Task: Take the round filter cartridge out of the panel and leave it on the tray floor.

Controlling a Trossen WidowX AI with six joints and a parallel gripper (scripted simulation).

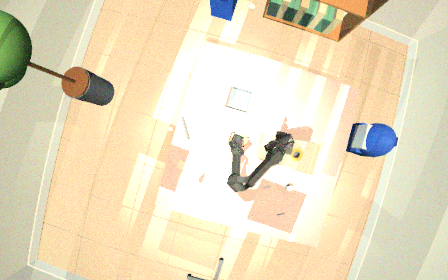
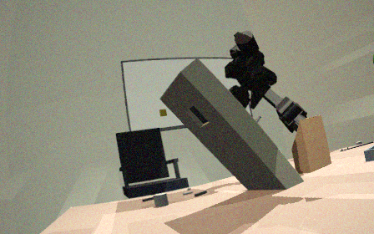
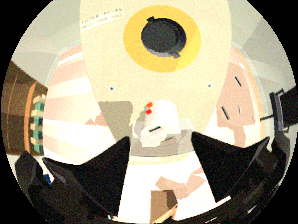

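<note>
The round filter cartridge lies 10 mm ahead of my gripper tip and 20 mm below it. The rest, counted from my gripper tip: tray (350 mm behind, 240 mm to the left, 210 mm below); service panel (60 mm ahead, 40 mm below).
</note>
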